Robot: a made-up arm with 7 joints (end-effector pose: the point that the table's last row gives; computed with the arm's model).
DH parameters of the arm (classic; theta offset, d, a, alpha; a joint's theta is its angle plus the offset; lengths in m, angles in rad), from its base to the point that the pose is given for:
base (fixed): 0.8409 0 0.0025 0
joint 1: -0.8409 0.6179 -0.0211 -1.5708
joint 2: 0 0.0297 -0.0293 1.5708
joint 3: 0 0.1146 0.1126 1.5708
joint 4: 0 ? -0.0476 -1.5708
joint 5: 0 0.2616 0.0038 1.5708
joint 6: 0 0.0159 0.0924 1.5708
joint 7: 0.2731 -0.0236 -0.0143 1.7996
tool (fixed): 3.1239 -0.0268 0 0
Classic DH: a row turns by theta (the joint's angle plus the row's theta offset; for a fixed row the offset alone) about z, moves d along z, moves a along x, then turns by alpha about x.
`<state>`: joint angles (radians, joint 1 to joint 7).
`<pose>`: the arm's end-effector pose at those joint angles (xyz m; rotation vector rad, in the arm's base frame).
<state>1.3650 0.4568 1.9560 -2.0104 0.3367 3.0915 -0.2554</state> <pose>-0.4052 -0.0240 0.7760 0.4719 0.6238 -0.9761</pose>
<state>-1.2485 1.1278 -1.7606 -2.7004 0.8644 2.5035 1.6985</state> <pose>-0.3215 0.0633 0.6601 0.3681 -0.8412 -2.4954</pose>
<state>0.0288 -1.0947 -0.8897 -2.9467 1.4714 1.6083 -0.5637</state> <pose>0.2290 -0.0947 0.6031 -0.0173 -1.2212 2.4577</pose>
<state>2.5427 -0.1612 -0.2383 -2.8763 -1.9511 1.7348 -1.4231</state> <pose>-0.2475 0.1197 0.4416 1.0130 -0.4553 2.3914</pose>
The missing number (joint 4, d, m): -0.0377
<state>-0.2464 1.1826 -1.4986 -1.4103 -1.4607 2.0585 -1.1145</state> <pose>0.1573 -0.4486 0.6316 -1.3701 -1.1041 -0.0654</pose>
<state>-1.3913 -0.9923 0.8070 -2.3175 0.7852 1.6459 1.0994</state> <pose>0.3481 -0.0939 0.7710 1.1381 0.4841 0.8738</pose>
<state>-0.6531 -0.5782 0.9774 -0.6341 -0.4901 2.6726 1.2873</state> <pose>-0.0352 0.3143 0.9646 -1.4476 -0.4245 1.3704</pose>
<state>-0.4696 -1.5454 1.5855 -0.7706 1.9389 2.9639 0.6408</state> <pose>-0.1443 0.4301 0.6042 0.3188 0.1703 -2.6899</pose>
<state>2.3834 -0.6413 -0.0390 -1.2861 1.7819 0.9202 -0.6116</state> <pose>-0.1955 0.0485 1.0421 0.2466 1.1522 0.1519</pose>
